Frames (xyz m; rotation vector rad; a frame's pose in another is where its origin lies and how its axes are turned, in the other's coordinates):
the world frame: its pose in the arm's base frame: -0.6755 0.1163 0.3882 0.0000 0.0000 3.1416
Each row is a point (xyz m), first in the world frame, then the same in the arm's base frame.
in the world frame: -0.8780 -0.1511 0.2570
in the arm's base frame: 0.2025 0.2674 0.6452
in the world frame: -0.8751 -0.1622 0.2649
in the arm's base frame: 0.1996 0.2785 0.6531
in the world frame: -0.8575 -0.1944 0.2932
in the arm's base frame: 0.1820 0.3107 0.6814
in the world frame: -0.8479 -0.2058 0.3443
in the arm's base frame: 0.1724 0.3221 0.7325
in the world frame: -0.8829 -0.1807 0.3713
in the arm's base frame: 0.2074 0.2970 0.7595
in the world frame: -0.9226 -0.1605 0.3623
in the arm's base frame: 0.2471 0.2768 0.7505
